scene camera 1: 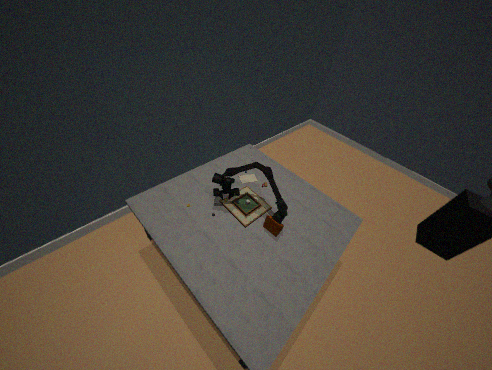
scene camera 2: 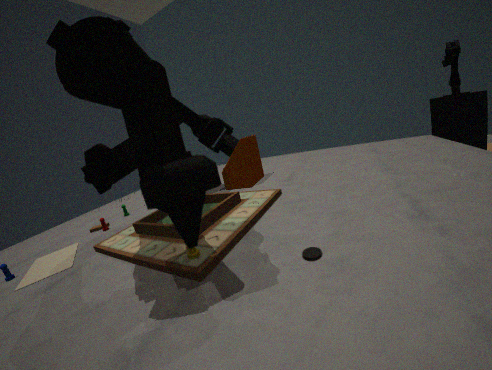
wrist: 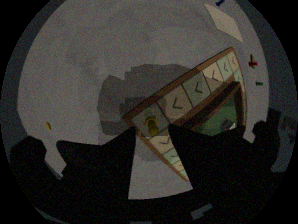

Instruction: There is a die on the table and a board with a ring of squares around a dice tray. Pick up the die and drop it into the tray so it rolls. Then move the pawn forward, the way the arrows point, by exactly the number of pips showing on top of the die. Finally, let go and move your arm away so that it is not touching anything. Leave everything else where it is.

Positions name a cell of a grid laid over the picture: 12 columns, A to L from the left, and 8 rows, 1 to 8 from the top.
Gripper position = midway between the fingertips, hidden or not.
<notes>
In view: the gripper (scene camera 2: E6), a pale card (scene camera 2: B6) and a green tray floor (wrist: I5).
The gripper also shows in the wrist view (wrist: G5).
</notes>
